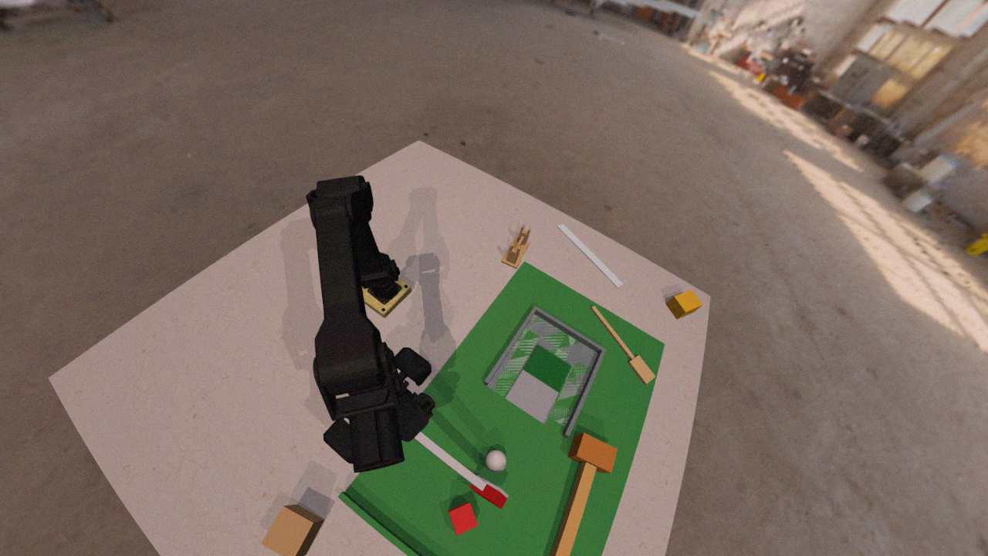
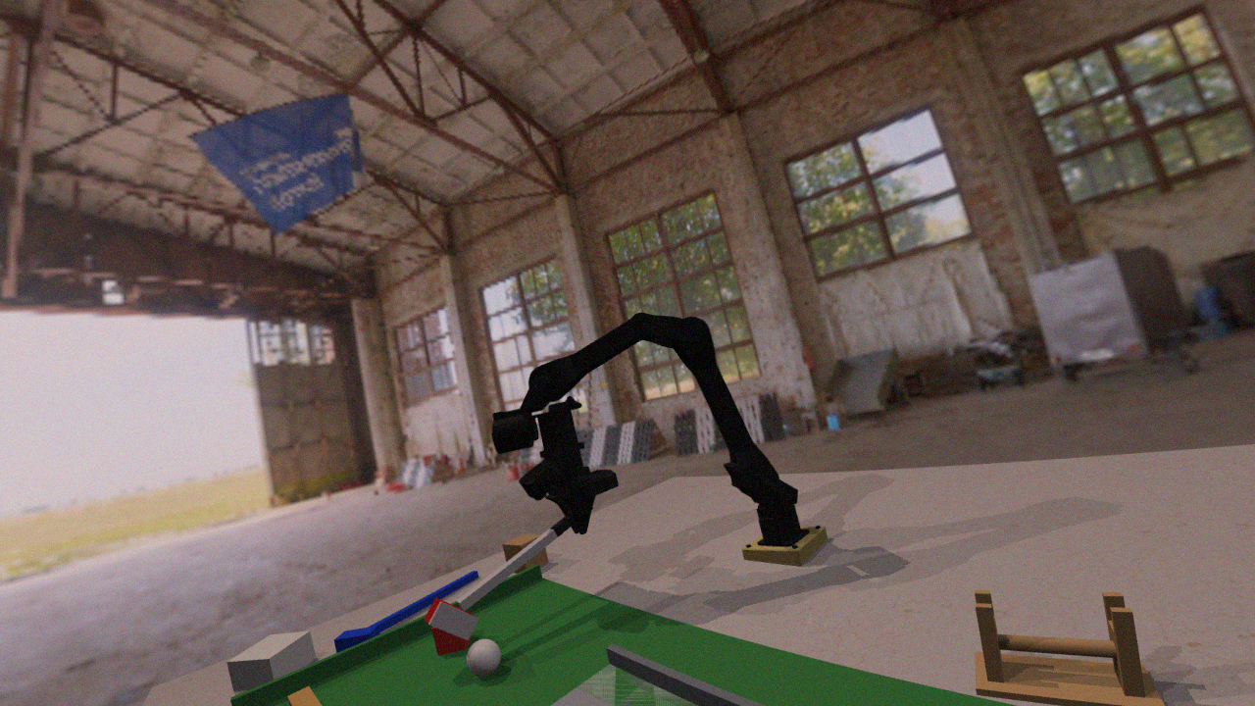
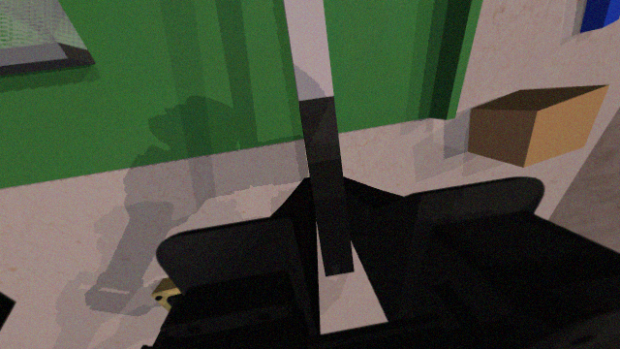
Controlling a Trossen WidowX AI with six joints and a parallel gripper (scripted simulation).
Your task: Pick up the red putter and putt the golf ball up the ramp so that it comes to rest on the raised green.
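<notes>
My gripper tip is 120 mm short of the red putter and 10 mm to the right of it. From my gripper tip the other things lie so: white golf ball 210 mm ahead, 80 mm below, 60 mm to the left; then red cube 220 mm ahead, 80 mm below, 50 mm to the right; then tan block 250 mm to the right, 70 mm below.
</notes>
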